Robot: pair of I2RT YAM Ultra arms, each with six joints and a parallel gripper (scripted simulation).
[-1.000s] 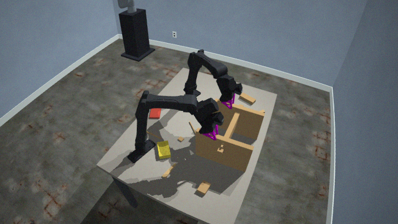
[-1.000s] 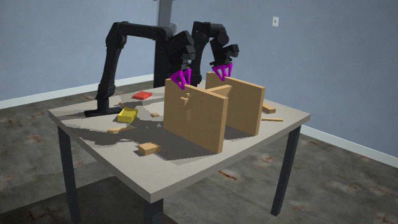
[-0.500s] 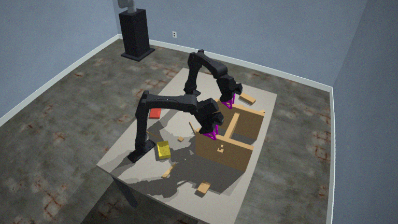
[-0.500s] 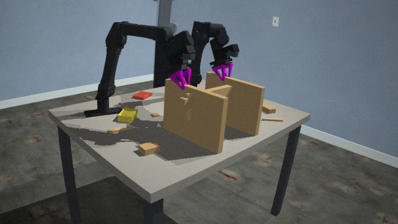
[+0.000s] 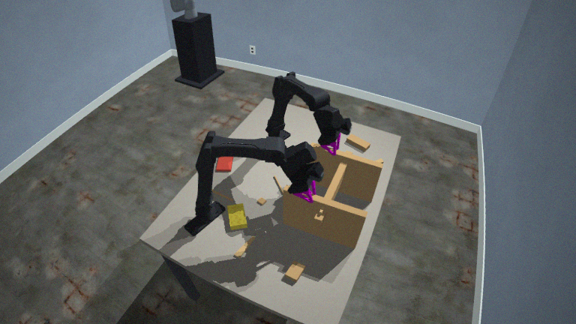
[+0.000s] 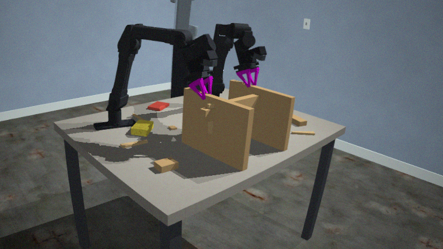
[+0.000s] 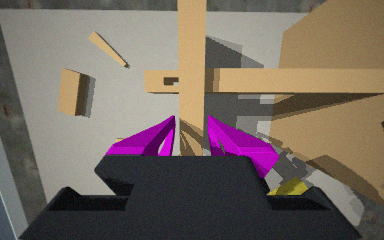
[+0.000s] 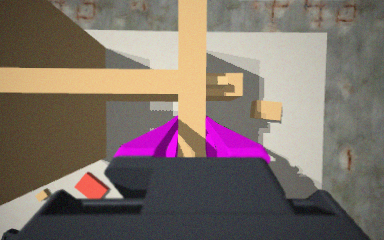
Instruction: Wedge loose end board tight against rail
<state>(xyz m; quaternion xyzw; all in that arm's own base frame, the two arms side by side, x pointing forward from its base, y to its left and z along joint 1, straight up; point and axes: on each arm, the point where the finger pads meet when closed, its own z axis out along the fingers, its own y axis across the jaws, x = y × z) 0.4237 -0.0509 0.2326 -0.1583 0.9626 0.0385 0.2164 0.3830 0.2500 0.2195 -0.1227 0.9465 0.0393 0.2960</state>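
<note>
Right now the red block is 20 cm behind my left hand, 1 cm to the left of it and 23 cm below it. The rest, counted from my left hand: rail (6 cm ahead, 13 cm to the right, 6 cm below).
</note>
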